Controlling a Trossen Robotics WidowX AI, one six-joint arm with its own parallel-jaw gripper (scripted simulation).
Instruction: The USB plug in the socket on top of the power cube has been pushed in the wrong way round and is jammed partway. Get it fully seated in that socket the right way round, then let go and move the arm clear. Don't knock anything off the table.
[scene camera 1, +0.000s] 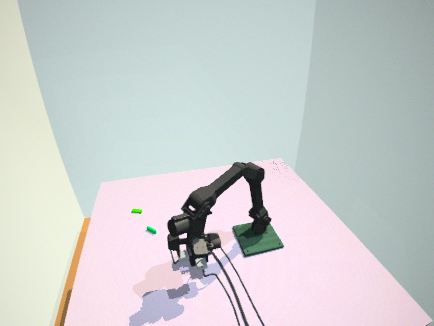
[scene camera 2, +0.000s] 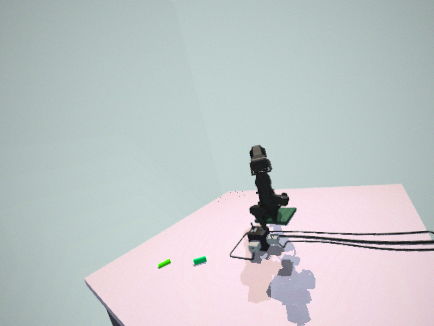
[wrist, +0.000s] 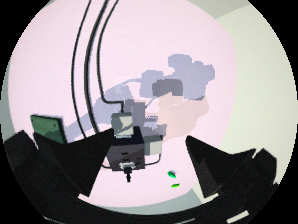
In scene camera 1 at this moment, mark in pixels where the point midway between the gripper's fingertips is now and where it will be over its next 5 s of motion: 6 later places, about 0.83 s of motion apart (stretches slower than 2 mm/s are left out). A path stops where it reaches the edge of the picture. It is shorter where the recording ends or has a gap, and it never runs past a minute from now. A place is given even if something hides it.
The gripper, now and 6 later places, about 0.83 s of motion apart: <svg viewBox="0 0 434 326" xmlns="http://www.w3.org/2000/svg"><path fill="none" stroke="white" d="M191 256L193 233L194 236L194 234L193 232L194 232L194 233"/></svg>
